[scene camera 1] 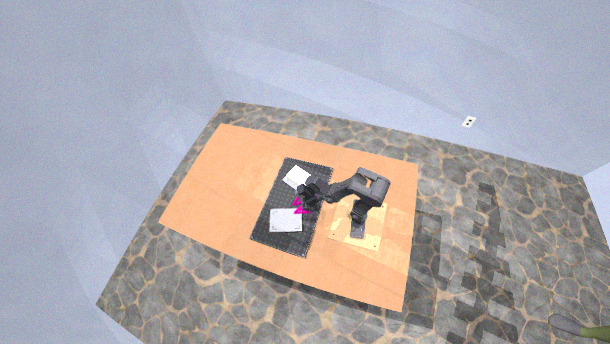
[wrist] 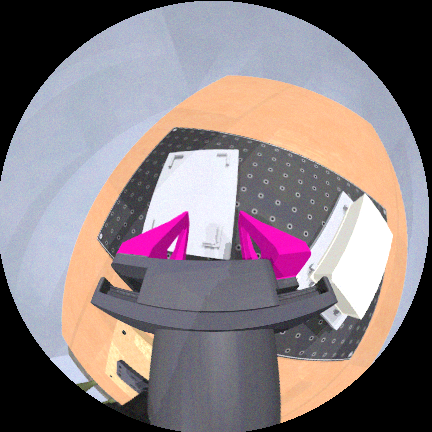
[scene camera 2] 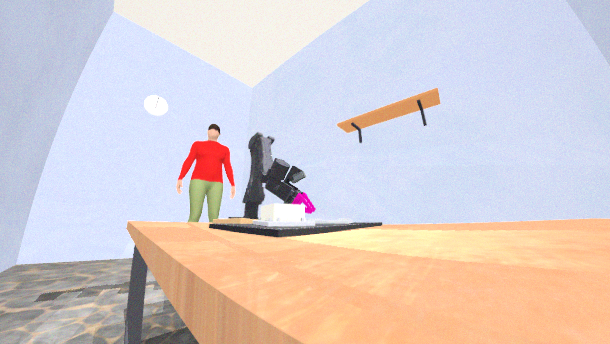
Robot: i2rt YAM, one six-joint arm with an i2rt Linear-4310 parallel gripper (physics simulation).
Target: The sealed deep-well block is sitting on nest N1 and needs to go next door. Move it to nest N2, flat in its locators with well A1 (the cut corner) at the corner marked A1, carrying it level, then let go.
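Pixels of known places: gripper, fingertip midpoint: [scene camera 1: 293, 209] [wrist: 213, 216] [scene camera 2: 313, 211]; arm's base, origin of the base link: [scene camera 1: 358, 218] [scene camera 2: 250, 221].
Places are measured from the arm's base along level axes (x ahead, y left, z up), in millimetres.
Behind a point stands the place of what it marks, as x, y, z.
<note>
The white deep-well block [scene camera 1: 298, 175] {342, -176, 50} [scene camera 2: 282, 212] {381, -221, 28} [wrist: 367, 250] {335, -164, 49} sits on its white nest plate [scene camera 2: 285, 224] {398, -230, 1} [wrist: 327, 232] {358, -125, 7}, at the right in the wrist view. Its cut corner cannot be made out. The other white nest plate [scene camera 1: 286, 220] {358, 68, 8} [wrist: 200, 185] {374, 54, 7} bears no block; corner locators show on it, with a larger one at its near right corner in the wrist view. My gripper [scene camera 1: 295, 207] {327, 13, 40} [scene camera 2: 312, 210] {327, 13, 40} [wrist: 213, 216] {327, 13, 40} has magenta fingers partly apart with nothing between them. It hangs above the board near this bare nest, to one side of the block.
Both nests are on a black perforated board [scene camera 1: 284, 196] {403, -66, -4} [scene camera 2: 280, 232] {462, -320, -9} [wrist: 275, 170] {437, -41, -4} on the wooden table [scene camera 1: 220, 180] {825, -108, -17} [scene camera 2: 400, 270] {657, -435, -17} [wrist: 280, 100] {775, -46, -17}. The arm's base stands on a pale wooden plate [scene camera 1: 342, 237] {69, 105, -6}. A person in red [scene camera 2: 207, 160] stands behind the table.
</note>
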